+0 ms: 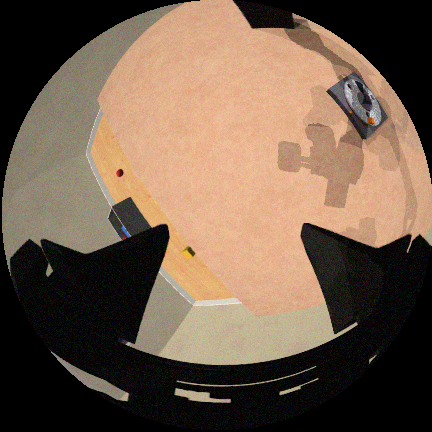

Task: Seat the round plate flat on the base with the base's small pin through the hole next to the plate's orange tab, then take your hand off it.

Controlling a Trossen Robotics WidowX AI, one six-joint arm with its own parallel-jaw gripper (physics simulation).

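Places are measured from the arm's base along level axes (x ahead, y left, z up), in millimetres.
Where they show: gripper, fingertip midpoint: (pixel 237 230).
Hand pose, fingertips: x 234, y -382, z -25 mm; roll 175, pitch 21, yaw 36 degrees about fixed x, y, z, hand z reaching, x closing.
Note:
Things, the pixels of their top centre, and the offset from my fingertips. "pt": a spot on its surface instead. Level surfaces: height alone.
- round plate at its top centre: (pixel 367 99) 57 mm ahead, 285 mm left, 197 mm down
- dark grey square base at a spot on its surface: (pixel 364 132) pt 98 mm ahead, 221 mm left, 225 mm down
- plate's orange tab at its top centre: (pixel 372 120) 87 mm ahead, 250 mm left, 197 mm down
- smaller orange spot at a spot on its surface: (pixel 350 112) pt 49 mm ahead, 226 mm left, 225 mm down
- pinkish table top at its surface level: 249 mm down
The round plate (pixel 356 103), speckled grey with dark openings, shows at the upper right over the dark grey square base (pixel 364 132). The plate's orange tab (pixel 371 120) is at its lower edge, and a smaller orange spot (pixel 350 112) shows at the left of the plate. The small pin and the hole beside the tab are too small to make out, and I cannot tell whether the plate lies flat. My gripper (pixel 237 230) is open with nothing between its fingers, well apart from the plate and base, which lie beyond the right finger.
A pinkish table top (pixel 210 125) spans the middle. Past its edge, on a wooden floor (pixel 112 150), are a red ball (pixel 119 173), a yellow block (pixel 188 252) and a dark box (pixel 132 215). Arm shadows fall near the base. A black part (pixel 270 12) shows at the top edge.

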